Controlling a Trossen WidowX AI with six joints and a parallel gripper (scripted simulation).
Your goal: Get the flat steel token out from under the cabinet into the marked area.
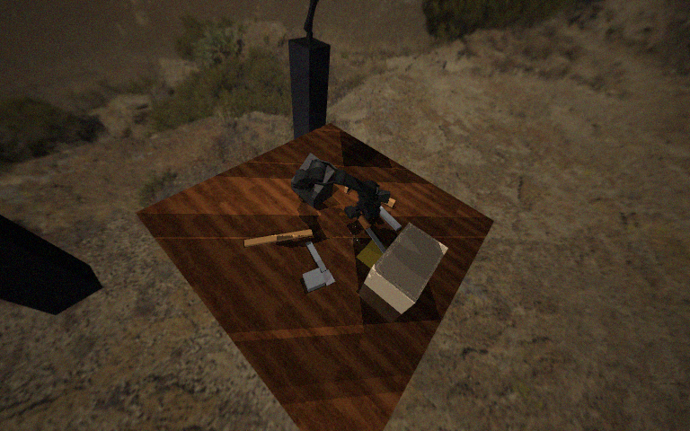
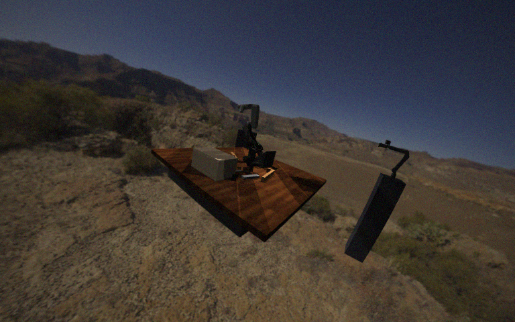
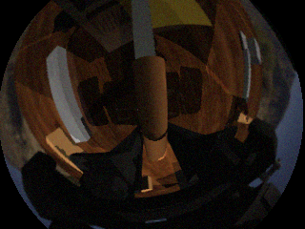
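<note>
The grey bar lies 110 mm ahead of my gripper tip and 110 mm to the left of it. Round my gripper tip: steel token 300 mm ahead, 140 mm to the right; grey block 70 mm ahead, 400 mm to the right, 10 mm above; grey scraper 50 mm ahead, 340 mm to the right.
</note>
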